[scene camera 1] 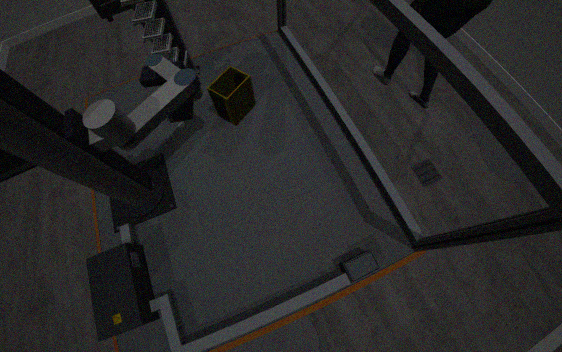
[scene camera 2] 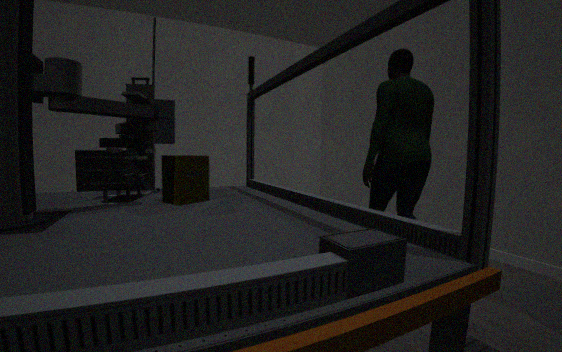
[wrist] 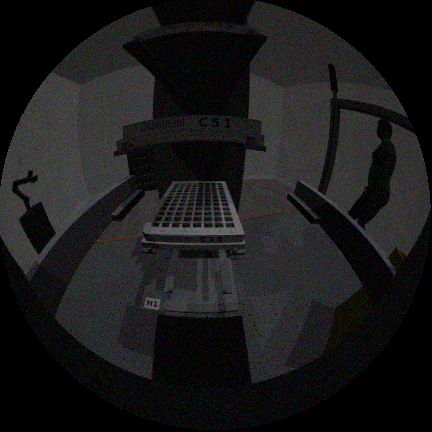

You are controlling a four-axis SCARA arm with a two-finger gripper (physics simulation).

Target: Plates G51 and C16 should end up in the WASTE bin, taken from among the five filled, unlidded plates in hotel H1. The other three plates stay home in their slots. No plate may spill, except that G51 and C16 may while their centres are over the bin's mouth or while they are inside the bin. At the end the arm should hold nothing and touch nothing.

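Places are measured from the arm's base along level axes (x ahead, y left, z up), in millimetres.
Pixels of known places: gripper, fingertip midpoint: (scene camera 1: 170, 54) (scene camera 2: 138, 150) (wrist: 217, 182); arm's base, link origin: (scene camera 1: 141, 191) (scene camera 2: 4, 226).
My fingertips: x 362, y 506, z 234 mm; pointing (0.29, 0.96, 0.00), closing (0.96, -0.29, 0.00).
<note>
Ahead of a thing's pixels: the offset from my fingertips to its middle. "*": to the spot under its first point.
In the wrist view the dark column of hotel H1 (wrist: 235, 95) rises ahead, with its H1 tag {* 123 mm back, 1 mm left, 221 mm down} (wrist: 152, 303) low in front. A plate {15 mm back, 31 mm left, 44 mm up} (wrist: 192, 131) at mid-height is seen edge-on; its label looks like G51 or C51. Below it a white gridded plate {15 mm back, 31 mm left, 34 mm down} (wrist: 195, 205) shows its wells; its blurred label starts with C1 or C3. Another plate {15 mm back, 31 mm left, 122 mm up} (wrist: 200, 31) is higher up, its label unreadable. My gripper (wrist: 217, 182) is open and empty, its fingers left and right of the hotel's line. The yellow WASTE bin {206 mm ahead, 275 mm right, 121 mm down} (scene camera 1: 232, 97) (scene camera 2: 185, 179) (wrist: 350, 320) stands right of the hotel. C16 cannot be identified.
In scene camera 1, several gridded plates {* 15 mm back, 30 mm left, 126 mm up} (scene camera 1: 153, 28) show at the upper left beyond the arm (scene camera 1: 157, 105). A low grey box {388 mm ahead, 1174 mm right, 184 mm down} (scene camera 1: 361, 266) (scene camera 2: 365, 257) stands at the table's front right corner. A person (scene camera 2: 402, 135) (wrist: 381, 170) is behind the frame rail at right.
</note>
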